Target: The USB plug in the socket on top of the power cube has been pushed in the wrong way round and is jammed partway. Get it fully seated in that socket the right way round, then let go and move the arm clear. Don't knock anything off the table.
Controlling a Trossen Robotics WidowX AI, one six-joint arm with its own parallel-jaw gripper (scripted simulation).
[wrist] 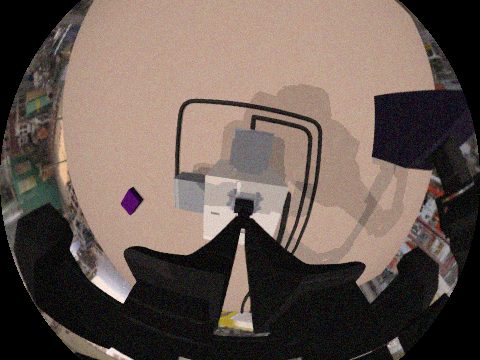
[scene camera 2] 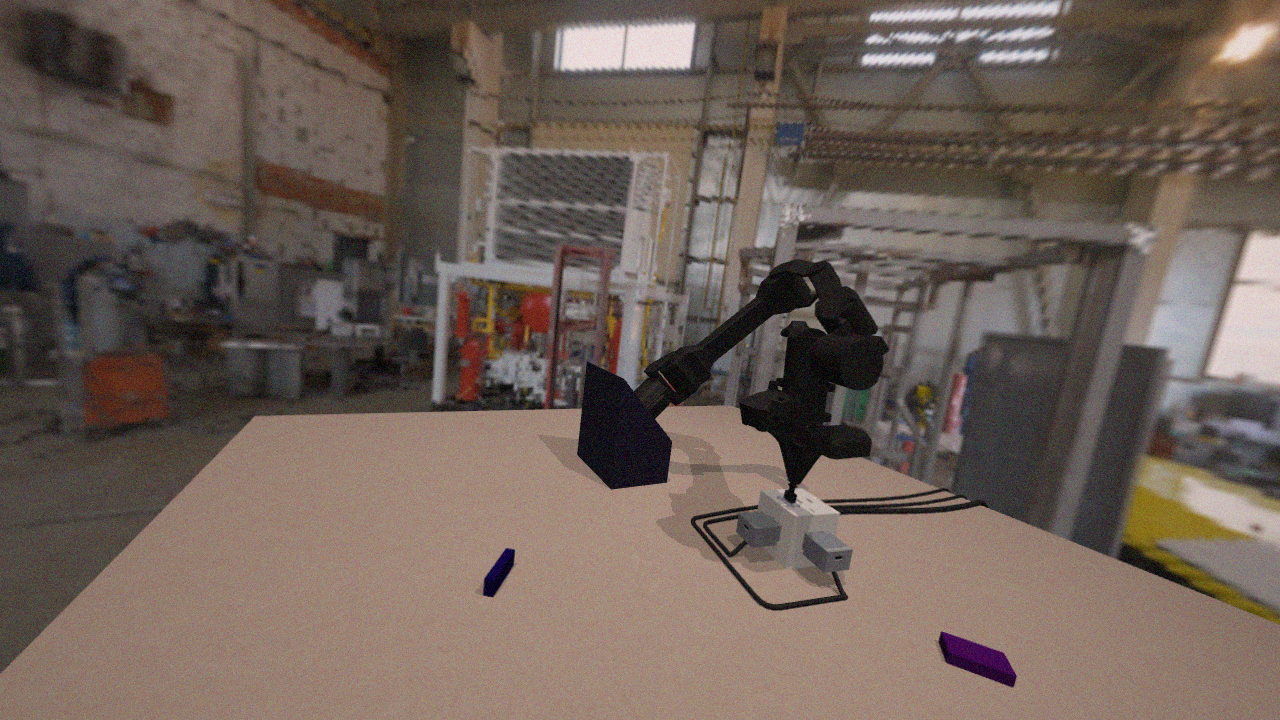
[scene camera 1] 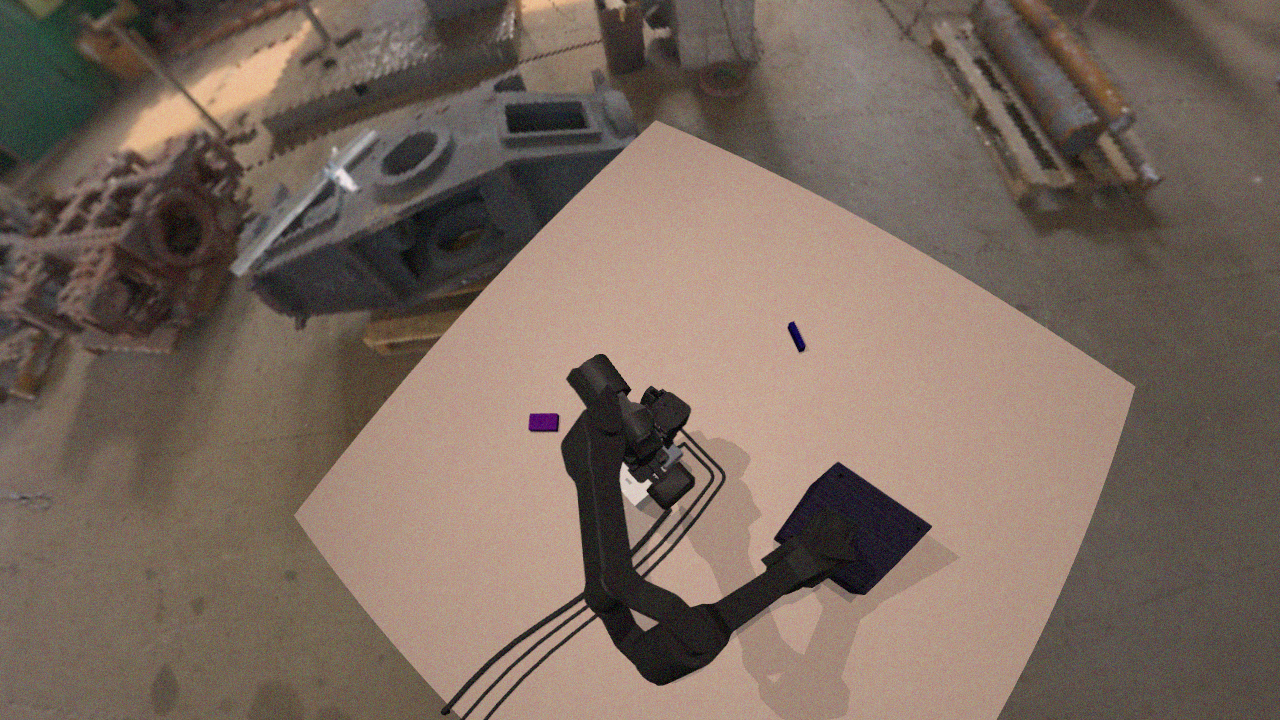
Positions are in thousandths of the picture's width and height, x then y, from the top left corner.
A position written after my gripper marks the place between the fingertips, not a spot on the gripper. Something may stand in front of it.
In view: my gripper (scene camera 2: 621, 672), a blue bar (scene camera 2: 385, 809) and a white power cube (scene camera 2: 636, 716).
My gripper is seen too in the wrist view (wrist: 507, 618) and in scene camera 1 (scene camera 1: 501, 645). The white power cube also shows in the wrist view (wrist: 461, 499). The wrist view misses the blue bar: it is out of frame.
